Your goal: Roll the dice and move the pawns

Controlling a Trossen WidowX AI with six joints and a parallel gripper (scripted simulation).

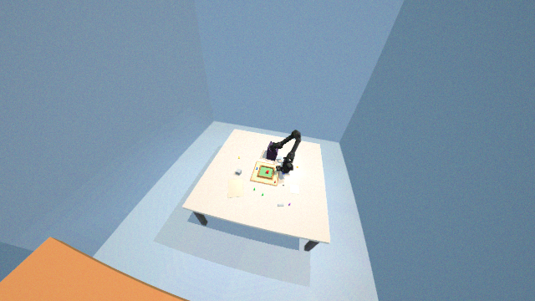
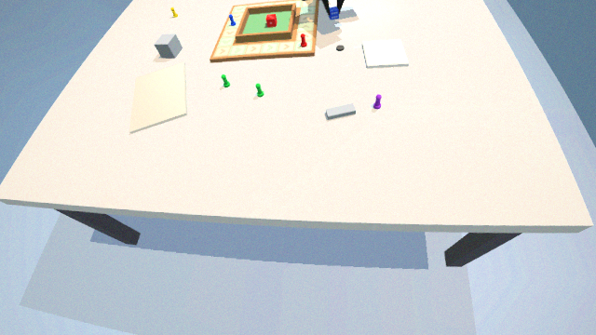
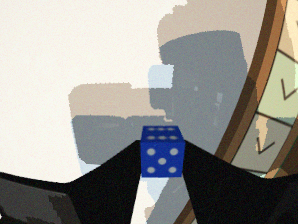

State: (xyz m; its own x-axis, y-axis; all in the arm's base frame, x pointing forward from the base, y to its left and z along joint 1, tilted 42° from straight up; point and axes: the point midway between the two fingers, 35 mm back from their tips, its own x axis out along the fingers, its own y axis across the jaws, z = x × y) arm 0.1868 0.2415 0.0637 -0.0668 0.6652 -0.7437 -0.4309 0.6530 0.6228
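Now: gripper tip 160 mm short of the red pawn, 50 mm to the left of it and 20 mm below it. Round my gripper tip: green-floored tray: 70 mm ahead, 180 mm to the right; then white pad: 160 mm ahead, 160 mm to the left, 10 mm below; then black disc: 150 mm ahead, 40 mm to the left, 10 mm below.
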